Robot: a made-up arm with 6 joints.
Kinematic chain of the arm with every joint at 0, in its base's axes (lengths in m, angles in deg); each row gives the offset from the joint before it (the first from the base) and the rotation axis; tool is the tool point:
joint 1: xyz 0 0 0.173 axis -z
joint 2: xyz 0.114 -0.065 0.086 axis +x
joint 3: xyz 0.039 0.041 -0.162 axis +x
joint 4: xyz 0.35 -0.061 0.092 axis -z
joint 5: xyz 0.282 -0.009 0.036 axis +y
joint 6: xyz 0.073 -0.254 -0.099 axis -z
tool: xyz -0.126 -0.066 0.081
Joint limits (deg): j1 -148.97..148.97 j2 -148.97..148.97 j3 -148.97..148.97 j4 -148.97..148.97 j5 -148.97..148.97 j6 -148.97..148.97
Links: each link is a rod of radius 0.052 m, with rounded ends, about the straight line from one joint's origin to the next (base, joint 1, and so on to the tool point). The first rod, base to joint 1, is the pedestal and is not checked.
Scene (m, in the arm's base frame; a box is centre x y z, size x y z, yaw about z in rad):
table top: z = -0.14
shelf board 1: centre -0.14 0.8 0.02 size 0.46 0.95 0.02 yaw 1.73
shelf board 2: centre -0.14 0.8 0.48 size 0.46 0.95 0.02 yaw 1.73
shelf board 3: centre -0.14 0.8 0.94 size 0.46 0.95 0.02 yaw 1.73
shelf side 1: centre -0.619 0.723 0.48 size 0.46 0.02 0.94 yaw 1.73
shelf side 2: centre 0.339 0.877 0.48 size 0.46 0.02 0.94 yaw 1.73
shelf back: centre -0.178 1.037 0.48 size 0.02 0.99 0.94 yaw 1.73
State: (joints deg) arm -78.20 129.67 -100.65 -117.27 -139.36 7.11
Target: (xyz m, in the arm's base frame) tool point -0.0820 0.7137 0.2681
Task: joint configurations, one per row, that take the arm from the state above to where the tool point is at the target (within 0.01 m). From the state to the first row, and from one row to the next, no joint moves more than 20 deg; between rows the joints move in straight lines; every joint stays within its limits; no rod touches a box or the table.
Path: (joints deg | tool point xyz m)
1: -74.35 131.08 -100.48 -133.09 -138.65 13.86 | -0.1748 0.5533 0.6807
2: -70.50 132.50 -100.31 -148.92 -137.95 20.61 | -0.1443 0.4251 0.6699
3: -78.67 132.83 -81.58 -148.92 -139.24 23.33 | -0.0991 0.3748 0.7342
4: -86.84 133.16 -62.84 -148.93 -140.52 26.06 | -0.0307 0.3459 0.7591
5: -95.02 133.49 -44.10 -148.94 -141.81 28.79 | 0.0414 0.3445 0.7424
6: -103.19 133.82 -25.36 -148.94 -143.09 31.52 | 0.0973 0.3676 0.6871
7: -111.36 134.15 -6.63 -148.95 -144.38 34.25 | 0.1210 0.4039 0.6002
8: -119.54 134.48 12.11 -148.96 -145.66 36.98 | 0.1044 0.4370 0.4926
9: -127.71 134.81 30.85 -148.96 -146.95 39.71 | 0.0487 0.4495 0.3773
10: -135.88 135.14 49.58 -148.97 -148.24 42.44 | -0.0360 0.4270 0.2681
11: -133.26 142.06 42.95 -135.63 -148.60 22.55 | -0.0376 0.5764 0.2715
12: -130.65 148.97 36.32 -122.29 -148.97 2.67 | -0.0820 0.7137 0.2681

